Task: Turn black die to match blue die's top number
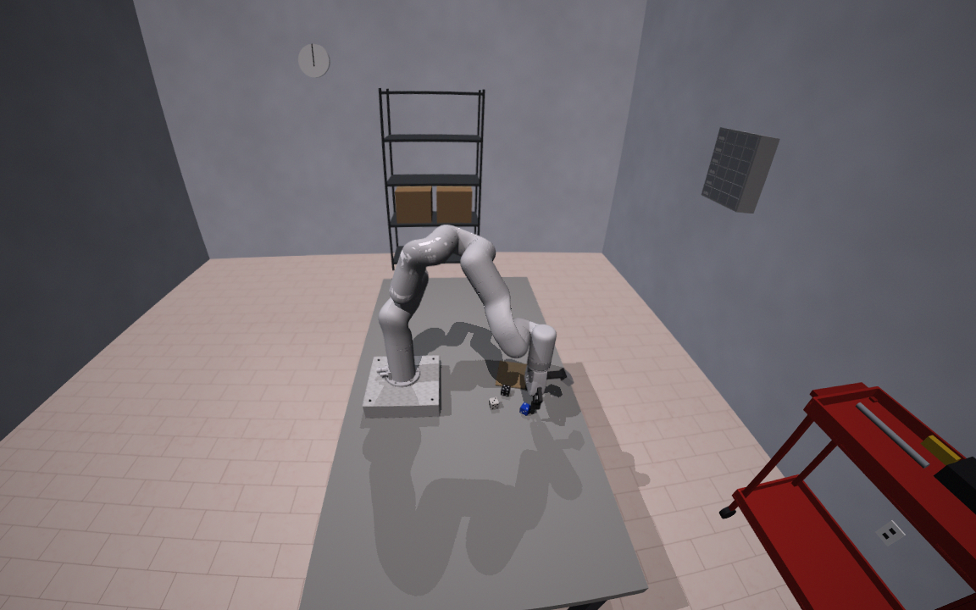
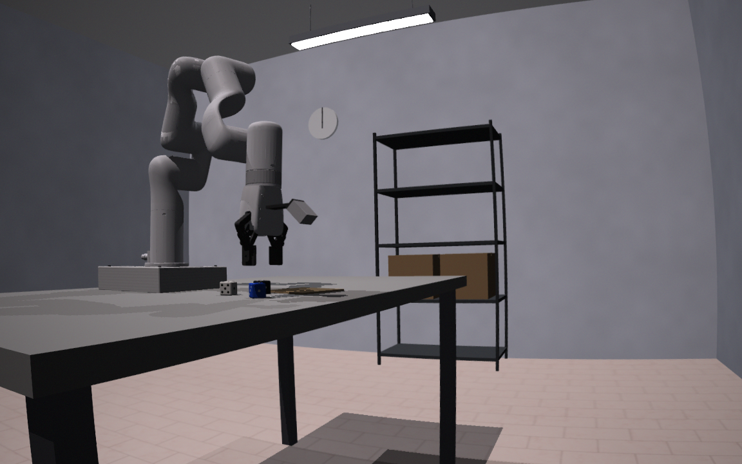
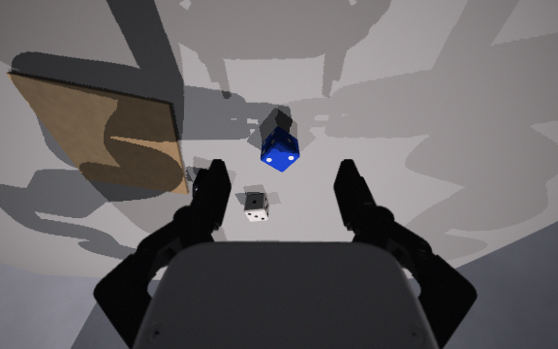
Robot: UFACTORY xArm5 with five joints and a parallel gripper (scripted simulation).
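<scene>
My hand is 60 mm above the blue die and 20 mm past it. Round my hand: white die: 120 mm behind, 60 mm below, 50 mm to the left; then black die: 110 mm to the left, 60 mm below, 60 mm behind; then tan mat: 190 mm to the left, 70 mm below, 10 mm ahead.
</scene>
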